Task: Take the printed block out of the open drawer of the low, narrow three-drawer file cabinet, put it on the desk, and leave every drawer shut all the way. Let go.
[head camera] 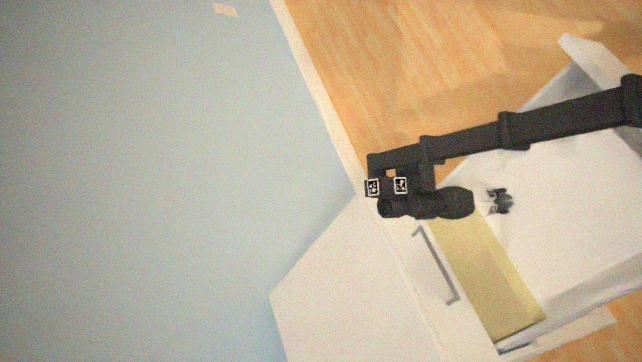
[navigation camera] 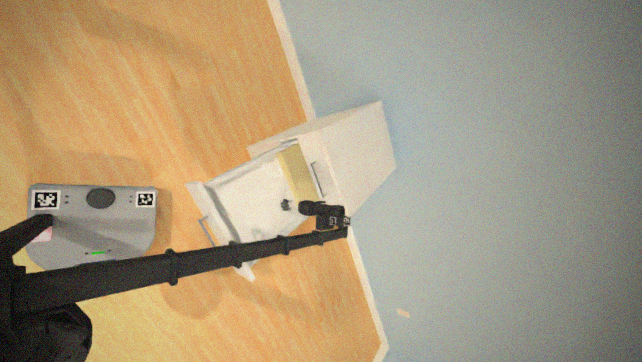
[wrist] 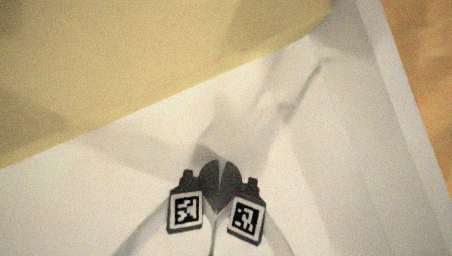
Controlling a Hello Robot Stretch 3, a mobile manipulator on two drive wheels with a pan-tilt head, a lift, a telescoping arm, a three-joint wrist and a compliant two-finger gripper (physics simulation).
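Observation:
The white file cabinet (head camera: 340,280) (navigation camera: 357,155) has a lower drawer (head camera: 580,200) (navigation camera: 240,195) (wrist: 400,115) pulled far out. A closed drawer front with a grey handle (head camera: 441,270) (navigation camera: 318,180) is above it. A yellow slab (head camera: 487,280) (navigation camera: 298,172) (wrist: 125,60) lies across the drawer's rear end. My gripper (head camera: 501,201) (navigation camera: 286,204) (wrist: 220,179) points down over the drawer floor, beside the slab. Its dark fingertips are together, with nothing seen between them. The printed block cannot be made out; my arm hides part of the drawer. The desk does not show.
My telescoping arm (head camera: 555,122) (navigation camera: 200,260) crosses over one side of the open drawer. The cabinet stands against the blue-grey wall (head camera: 150,175) (navigation camera: 500,175). My grey base (navigation camera: 100,225) stands on the wooden floor (head camera: 400,65) (navigation camera: 110,100), before the drawer's front.

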